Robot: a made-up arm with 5 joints.
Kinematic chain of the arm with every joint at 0, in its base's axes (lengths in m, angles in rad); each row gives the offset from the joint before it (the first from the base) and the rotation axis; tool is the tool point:
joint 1: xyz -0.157 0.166 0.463 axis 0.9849 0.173 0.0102
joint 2: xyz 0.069 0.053 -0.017 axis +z
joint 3: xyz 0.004 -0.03 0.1 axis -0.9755 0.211 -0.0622
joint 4: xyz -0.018 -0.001 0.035 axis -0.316 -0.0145 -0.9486
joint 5: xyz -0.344 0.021 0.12 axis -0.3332 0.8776 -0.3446
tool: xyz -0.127 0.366 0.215
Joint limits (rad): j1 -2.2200..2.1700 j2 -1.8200..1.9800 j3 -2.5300..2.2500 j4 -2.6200..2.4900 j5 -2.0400..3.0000
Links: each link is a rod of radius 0.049 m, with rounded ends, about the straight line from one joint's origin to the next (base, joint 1, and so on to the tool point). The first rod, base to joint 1, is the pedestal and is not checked.
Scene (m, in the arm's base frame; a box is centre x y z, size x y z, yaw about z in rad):
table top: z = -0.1
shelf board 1: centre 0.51 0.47 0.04 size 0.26 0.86 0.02 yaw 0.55
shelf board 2: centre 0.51 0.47 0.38 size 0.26 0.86 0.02 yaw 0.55
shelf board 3: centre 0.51 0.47 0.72 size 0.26 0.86 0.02 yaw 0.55
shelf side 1: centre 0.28 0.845 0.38 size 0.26 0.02 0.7 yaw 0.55
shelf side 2: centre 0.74 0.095 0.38 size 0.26 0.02 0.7 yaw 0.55
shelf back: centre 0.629 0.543 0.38 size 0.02 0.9 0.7 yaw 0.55
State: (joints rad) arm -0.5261 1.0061 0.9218 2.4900 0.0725
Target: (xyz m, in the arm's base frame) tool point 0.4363 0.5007 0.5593
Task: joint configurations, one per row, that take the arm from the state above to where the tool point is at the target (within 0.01 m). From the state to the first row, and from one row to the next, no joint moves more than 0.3 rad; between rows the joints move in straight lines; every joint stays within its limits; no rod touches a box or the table.
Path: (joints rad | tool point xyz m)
1: -0.5207 1.0468 0.9066 2.3034 0.3674 | 0.2859 0.6385 0.2090
2: -0.5154 1.0875 0.8915 2.1168 0.6624 | 0.2170 0.6116 0.2125
3: -0.5100 1.1282 0.8763 1.9303 0.9573 | 0.1668 0.5612 0.2180
4: -0.5047 1.1689 0.8612 1.7437 1.2522 | 0.1309 0.4905 0.2181
5: -0.2295 1.1585 0.8414 1.8224 1.3538 | 0.1598 0.5190 0.3372
6: 0.0458 1.1480 0.8216 1.9011 1.4553 | 0.1899 0.5015 0.4430
7: 0.3210 1.1376 0.8018 1.9797 1.5569 | 0.2191 0.4506 0.5197
8: 0.5963 1.1272 0.7821 2.0584 1.6584 | 0.2450 0.3834 0.5593
9: 0.4406 1.0307 0.8163 2.1663 1.3771 | 0.2826 0.4059 0.6002
10: 0.2849 0.9343 0.8506 2.2742 1.0957 | 0.3229 0.4462 0.6150
11: 0.1292 0.8379 0.8848 2.3821 0.8143 | 0.3733 0.4850 0.5989
12: -0.0265 0.7415 0.9191 2.4900 0.5330 | 0.4363 0.5007 0.5593

